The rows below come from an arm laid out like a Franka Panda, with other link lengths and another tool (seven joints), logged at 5 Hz.
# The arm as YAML. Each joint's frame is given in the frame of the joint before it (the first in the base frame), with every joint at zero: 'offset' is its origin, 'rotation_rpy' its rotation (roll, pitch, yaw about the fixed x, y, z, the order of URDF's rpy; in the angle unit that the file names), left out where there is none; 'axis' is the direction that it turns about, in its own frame. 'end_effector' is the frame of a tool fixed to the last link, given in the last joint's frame.
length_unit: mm
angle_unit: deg
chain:
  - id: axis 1
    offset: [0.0, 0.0, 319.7]
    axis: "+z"
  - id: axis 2
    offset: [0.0, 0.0, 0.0]
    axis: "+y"
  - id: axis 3
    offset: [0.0, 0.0, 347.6]
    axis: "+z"
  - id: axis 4
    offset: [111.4, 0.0, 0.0]
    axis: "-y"
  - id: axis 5
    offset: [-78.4, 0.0, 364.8]
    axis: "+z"
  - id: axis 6
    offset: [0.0, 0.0, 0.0]
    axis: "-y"
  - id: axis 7
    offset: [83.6, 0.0, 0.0]
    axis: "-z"
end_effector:
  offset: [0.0, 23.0, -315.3]
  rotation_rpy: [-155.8, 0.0, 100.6]
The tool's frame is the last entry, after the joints.
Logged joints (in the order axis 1, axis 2, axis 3, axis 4, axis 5, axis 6, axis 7), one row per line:
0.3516, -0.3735, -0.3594, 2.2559, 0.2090, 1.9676, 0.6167
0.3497, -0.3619, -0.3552, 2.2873, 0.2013, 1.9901, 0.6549
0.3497, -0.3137, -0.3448, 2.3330, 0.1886, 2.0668, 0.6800
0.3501, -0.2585, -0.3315, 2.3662, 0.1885, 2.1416, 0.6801
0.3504, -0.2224, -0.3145, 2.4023, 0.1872, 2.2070, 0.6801
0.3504, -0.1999, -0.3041, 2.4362, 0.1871, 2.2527, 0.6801
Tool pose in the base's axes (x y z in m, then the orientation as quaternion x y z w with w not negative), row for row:
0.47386, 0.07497, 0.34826, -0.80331, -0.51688, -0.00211, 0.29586
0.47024, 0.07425, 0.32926, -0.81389, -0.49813, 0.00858, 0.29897
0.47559, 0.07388, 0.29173, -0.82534, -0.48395, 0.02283, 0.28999
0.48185, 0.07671, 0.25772, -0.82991, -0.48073, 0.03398, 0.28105
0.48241, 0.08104, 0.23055, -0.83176, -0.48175, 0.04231, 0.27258
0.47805, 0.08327, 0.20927, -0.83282, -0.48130, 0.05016, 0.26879
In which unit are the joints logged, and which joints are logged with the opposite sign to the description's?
The joints are logged in radians. Opposite sign: axis 4.
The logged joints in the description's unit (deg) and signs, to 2 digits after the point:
20.15, -21.40, -20.59, -129.25, 11.97, 112.74, 35.33
20.04, -20.74, -20.35, -131.05, 11.53, 114.02, 37.52
20.04, -17.97, -19.76, -133.67, 10.81, 118.42, 38.96
20.06, -14.81, -18.99, -135.57, 10.80, 122.70, 38.97
20.08, -12.74, -18.02, -137.64, 10.73, 126.45, 38.97
20.08, -11.45, -17.42, -139.58, 10.72, 129.07, 38.97

